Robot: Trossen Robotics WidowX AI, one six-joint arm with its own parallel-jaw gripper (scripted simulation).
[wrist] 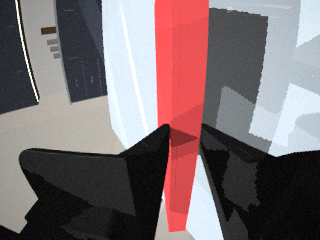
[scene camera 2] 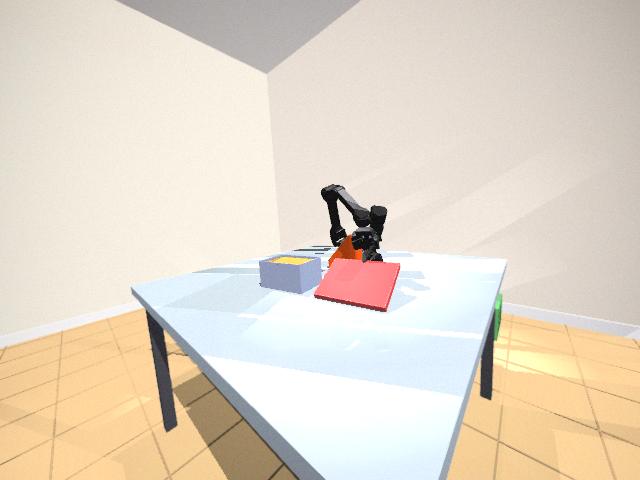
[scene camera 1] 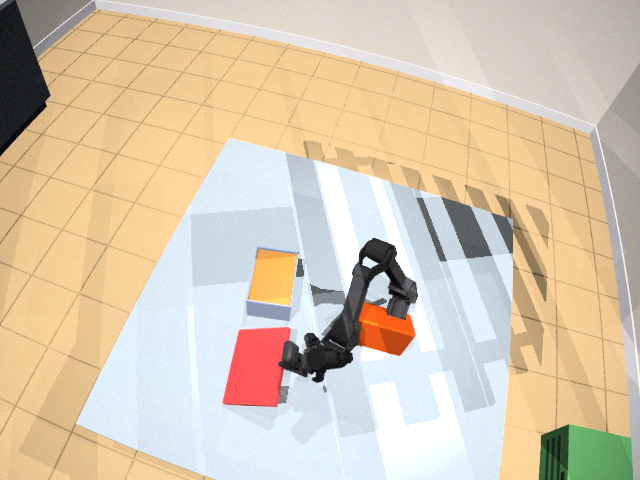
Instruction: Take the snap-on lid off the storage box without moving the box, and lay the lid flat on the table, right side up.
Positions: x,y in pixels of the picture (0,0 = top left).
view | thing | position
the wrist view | my gripper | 183,130
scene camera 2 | my gripper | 364,264
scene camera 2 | red lid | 370,284
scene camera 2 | grey-blue storage box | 293,273
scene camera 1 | my gripper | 280,365
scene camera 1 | red lid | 255,378
